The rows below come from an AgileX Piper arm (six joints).
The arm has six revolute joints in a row. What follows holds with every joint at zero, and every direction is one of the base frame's.
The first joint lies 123 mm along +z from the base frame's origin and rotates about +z.
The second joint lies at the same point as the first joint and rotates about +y.
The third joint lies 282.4 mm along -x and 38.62 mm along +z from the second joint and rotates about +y.
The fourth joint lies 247.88 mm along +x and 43.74 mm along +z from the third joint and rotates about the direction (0.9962, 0, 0.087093).
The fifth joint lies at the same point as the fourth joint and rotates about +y.
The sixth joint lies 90.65 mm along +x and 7.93 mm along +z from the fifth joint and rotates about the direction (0.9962, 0, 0.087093).
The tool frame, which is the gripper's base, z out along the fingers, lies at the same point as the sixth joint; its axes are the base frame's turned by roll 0, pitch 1.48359 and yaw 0 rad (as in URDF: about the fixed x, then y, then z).
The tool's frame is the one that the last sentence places.
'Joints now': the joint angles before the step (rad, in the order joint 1, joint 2, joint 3, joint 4, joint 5, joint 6). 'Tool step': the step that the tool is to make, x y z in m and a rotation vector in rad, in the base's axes. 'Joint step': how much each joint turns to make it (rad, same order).
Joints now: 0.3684 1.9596 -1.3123 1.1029 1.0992 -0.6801
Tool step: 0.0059 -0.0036 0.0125 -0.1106 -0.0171 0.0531
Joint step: 0.0001 -0.0002 -0.0890 -0.1693 0.0526 0.1110
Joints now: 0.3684 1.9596 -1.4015 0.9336 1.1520 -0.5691
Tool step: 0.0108 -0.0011 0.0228 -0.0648 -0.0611 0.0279
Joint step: 0.0000 -0.0001 -0.1163 -0.1153 0.0471 0.0740
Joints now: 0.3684 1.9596 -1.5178 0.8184 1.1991 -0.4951
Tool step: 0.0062 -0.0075 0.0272 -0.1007 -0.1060 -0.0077
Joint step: 0.0001 -0.0318 -0.0882 -0.1520 0.0112 0.0775
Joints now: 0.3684 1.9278 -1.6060 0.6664 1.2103 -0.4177
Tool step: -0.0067 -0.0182 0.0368 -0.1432 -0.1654 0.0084
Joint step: 0.0000 -0.0893 -0.0406 -0.2047 0.0096 0.0371
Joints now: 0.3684 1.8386 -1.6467 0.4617 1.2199 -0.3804
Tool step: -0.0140 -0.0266 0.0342 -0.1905 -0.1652 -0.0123
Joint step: 0.0000 -0.1080 -0.0036 -0.2473 0.0162 0.0329
